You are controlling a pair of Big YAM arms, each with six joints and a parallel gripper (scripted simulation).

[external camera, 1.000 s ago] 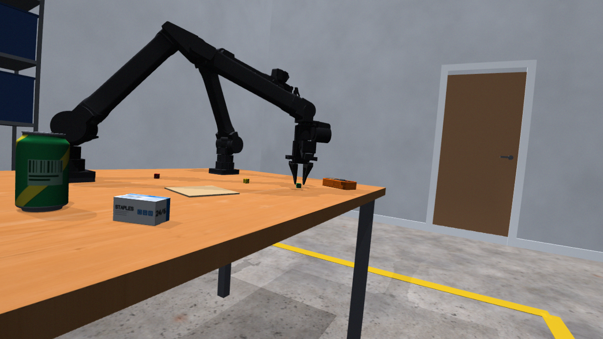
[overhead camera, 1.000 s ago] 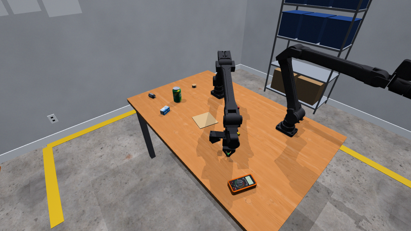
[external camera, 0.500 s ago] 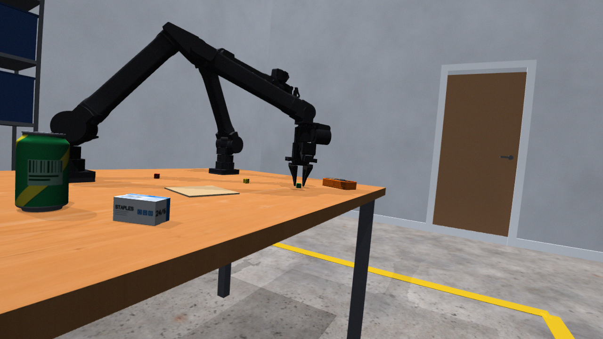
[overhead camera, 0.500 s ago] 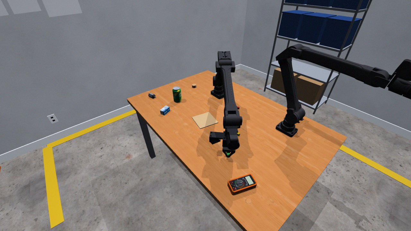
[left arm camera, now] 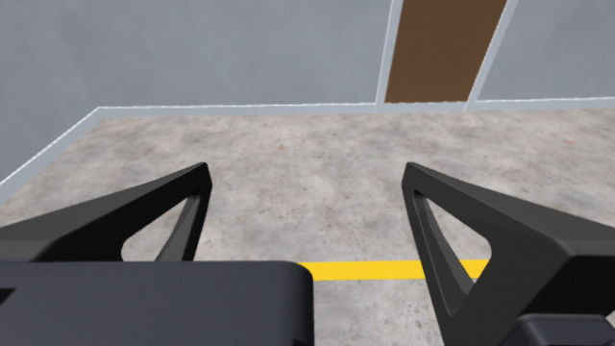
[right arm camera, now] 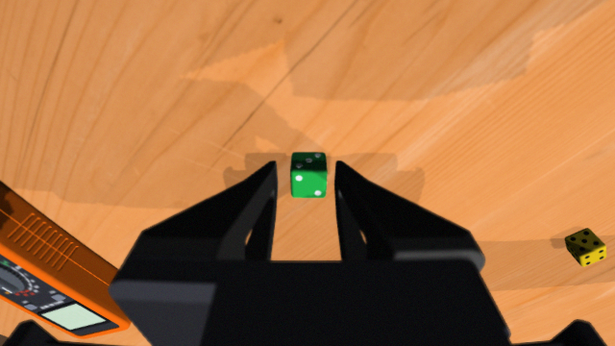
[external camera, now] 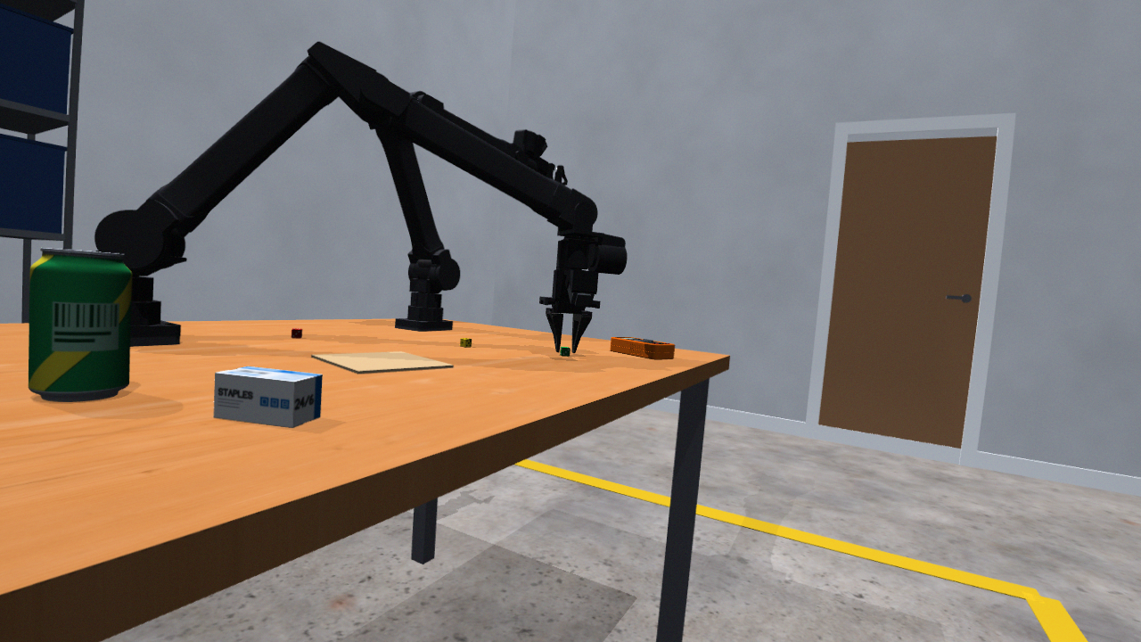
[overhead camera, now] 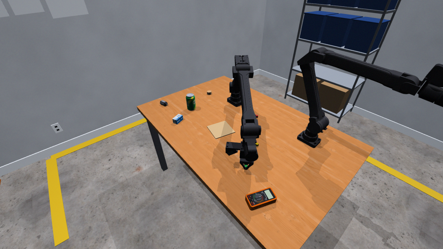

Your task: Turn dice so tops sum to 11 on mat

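The green die is 10 mm below my right hand. Also, from my right hand: yellow die (180 mm behind, 70 mm to the right, 10 mm below); tan mat (330 mm to the right, 120 mm behind, 10 mm below); red die (410 mm behind, 250 mm to the right, 10 mm below).
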